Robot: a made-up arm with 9 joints. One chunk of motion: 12 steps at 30 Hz.
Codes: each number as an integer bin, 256 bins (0 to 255) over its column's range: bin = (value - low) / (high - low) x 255, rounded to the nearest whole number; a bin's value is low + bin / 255 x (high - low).
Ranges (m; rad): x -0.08..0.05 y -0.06..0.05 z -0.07..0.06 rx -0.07..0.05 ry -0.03..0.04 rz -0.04..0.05
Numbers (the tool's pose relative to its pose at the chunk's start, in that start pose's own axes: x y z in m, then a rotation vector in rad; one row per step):
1: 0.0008 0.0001 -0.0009 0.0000 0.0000 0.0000
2: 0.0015 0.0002 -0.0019 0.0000 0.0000 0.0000
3: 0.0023 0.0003 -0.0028 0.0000 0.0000 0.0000
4: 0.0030 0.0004 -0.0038 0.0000 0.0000 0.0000
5: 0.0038 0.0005 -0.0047 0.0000 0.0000 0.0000
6: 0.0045 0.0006 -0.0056 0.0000 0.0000 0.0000
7: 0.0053 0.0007 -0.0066 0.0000 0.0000 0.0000
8: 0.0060 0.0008 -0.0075 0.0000 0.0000 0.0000
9: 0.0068 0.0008 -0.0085 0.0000 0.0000 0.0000
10: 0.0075 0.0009 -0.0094 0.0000 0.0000 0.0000
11: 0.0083 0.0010 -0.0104 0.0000 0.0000 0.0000
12: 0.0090 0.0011 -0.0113 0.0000 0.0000 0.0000
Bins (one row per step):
1: 158 139 136 149 109 113
2: 160 140 134 149 109 113
3: 161 140 132 149 109 113
4: 163 140 130 149 109 113
5: 164 140 128 149 109 113
6: 166 140 126 149 109 113
7: 167 141 124 149 109 113
8: 169 141 123 149 109 113
9: 170 141 121 149 109 113
10: 172 141 119 149 109 113
11: 173 141 117 149 109 113
12: 175 142 115 149 109 113

